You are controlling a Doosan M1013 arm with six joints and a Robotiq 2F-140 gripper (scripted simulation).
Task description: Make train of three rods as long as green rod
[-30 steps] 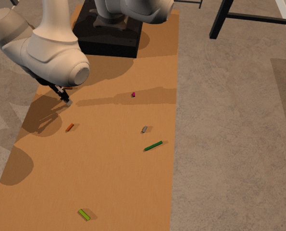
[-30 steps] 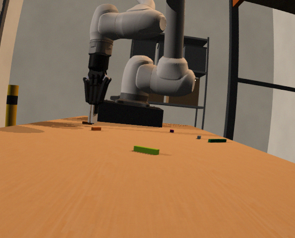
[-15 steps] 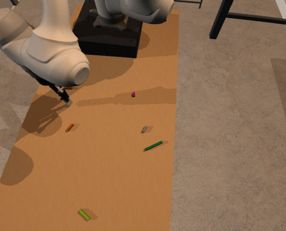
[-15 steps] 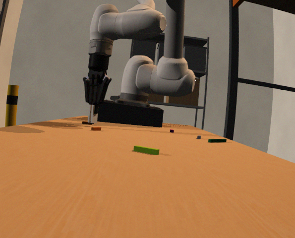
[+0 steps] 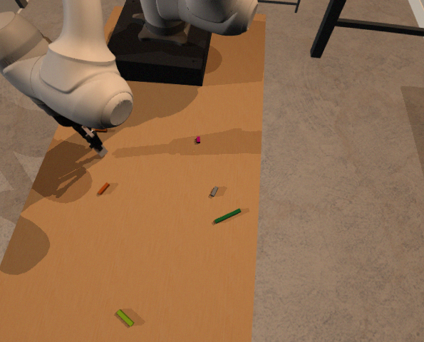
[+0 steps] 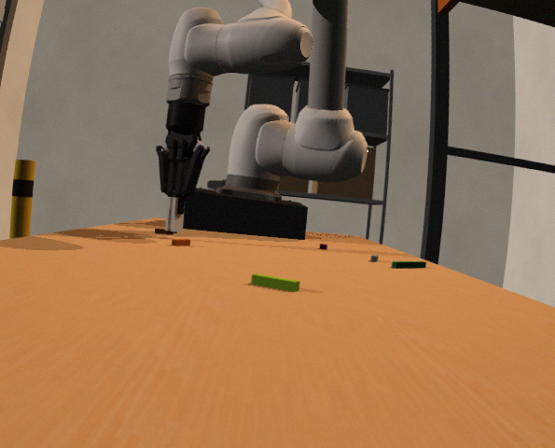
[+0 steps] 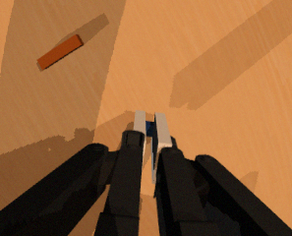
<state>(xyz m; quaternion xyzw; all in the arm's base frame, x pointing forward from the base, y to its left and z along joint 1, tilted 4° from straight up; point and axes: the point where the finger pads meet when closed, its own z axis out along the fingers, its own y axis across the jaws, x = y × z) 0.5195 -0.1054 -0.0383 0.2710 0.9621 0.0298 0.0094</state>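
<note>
My gripper is now 30 mm above the blue rod. Also, from my hand: green rod 430 mm to the left, 140 mm ahead, 40 mm below; magenta rod 300 mm to the left, 100 mm behind, 40 mm below; grey rod 380 mm to the left, 70 mm ahead, 40 mm below.
</note>
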